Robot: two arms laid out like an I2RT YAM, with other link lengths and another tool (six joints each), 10 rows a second.
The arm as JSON. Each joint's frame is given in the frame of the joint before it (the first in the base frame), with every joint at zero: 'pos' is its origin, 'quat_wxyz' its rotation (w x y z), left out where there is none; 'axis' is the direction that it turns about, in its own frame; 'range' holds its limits. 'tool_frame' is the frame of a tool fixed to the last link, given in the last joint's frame.
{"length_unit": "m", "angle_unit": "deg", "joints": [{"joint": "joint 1", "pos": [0.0, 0.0, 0.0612], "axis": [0.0, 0.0, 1.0], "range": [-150.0, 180.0]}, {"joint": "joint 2", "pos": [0.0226, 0.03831, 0.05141], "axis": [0.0, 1.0, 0.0], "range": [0.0, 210.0]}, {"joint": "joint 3", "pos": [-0.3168, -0.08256, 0.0], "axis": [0.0, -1.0, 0.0], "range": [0.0, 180.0]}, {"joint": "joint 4", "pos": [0.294, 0.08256, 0.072], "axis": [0.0, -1.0, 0.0], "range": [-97.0, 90.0]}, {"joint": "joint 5", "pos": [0.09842, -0.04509, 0.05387], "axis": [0.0, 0.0, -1.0], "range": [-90.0, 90.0]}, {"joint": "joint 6", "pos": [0.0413, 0.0, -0.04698], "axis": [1.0, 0.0, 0.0], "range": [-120.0, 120.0]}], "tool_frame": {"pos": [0.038, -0.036, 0.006], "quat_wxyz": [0.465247, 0.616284, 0.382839, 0.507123]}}
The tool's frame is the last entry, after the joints.
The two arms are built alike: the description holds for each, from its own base.
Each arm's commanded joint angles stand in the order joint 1, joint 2, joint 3, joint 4, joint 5, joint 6.
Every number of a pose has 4 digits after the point. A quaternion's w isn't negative.
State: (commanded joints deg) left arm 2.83 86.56 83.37 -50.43 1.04 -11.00; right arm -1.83 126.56 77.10 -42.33 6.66 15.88
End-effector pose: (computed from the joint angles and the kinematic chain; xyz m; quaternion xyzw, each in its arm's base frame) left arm 0.4236 -0.0215 0.3534 0.7047 0.6339 0.1620 0.2744; right arm 0.4526 -0.0665 0.0175 0.8711 0.4661 -0.1274 0.0880
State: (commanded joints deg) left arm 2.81 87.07 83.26 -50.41 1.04 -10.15; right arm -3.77 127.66 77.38 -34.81 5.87 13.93
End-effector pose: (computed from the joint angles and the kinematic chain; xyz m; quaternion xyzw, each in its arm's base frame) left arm 0.4252 -0.0218 0.3488 0.7106 0.6303 0.1592 0.2692; right arm 0.4739 -0.0824 0.0107 0.8771 0.4610 -0.0760 0.1112
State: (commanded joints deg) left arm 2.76 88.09 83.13 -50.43 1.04 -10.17; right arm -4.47 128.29 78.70 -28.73 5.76 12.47
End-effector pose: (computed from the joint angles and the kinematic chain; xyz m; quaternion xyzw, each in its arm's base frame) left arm 0.4291 -0.0220 0.3407 0.7122 0.6329 0.1515 0.2632; right arm 0.4988 -0.0902 0.0150 0.8764 0.4592 -0.0270 0.1424
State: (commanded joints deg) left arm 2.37 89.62 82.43 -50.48 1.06 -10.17; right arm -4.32 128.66 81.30 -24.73 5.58 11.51
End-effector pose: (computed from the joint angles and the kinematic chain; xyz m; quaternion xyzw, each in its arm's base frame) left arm 0.4335 -0.0247 0.3247 0.7170 0.6357 0.1357 0.2518; right arm 0.5260 -0.0907 0.0288 0.8714 0.4594 0.0190 0.1711
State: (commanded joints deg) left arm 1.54 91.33 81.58 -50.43 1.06 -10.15; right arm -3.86 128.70 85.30 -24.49 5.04 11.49
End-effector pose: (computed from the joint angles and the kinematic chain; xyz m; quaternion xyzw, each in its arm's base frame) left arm 0.4375 -0.0309 0.3064 0.7243 0.6358 0.1177 0.2393; right arm 0.5499 -0.0873 0.0509 0.8678 0.4577 0.0529 0.1862
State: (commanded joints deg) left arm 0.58 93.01 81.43 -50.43 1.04 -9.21; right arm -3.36 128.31 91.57 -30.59 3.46 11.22
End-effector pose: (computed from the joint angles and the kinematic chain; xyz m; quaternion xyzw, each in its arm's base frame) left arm 0.4416 -0.0383 0.2928 0.7367 0.6278 0.1049 0.2282; right arm 0.5668 -0.0813 0.0834 0.8641 0.4663 0.0651 0.1781
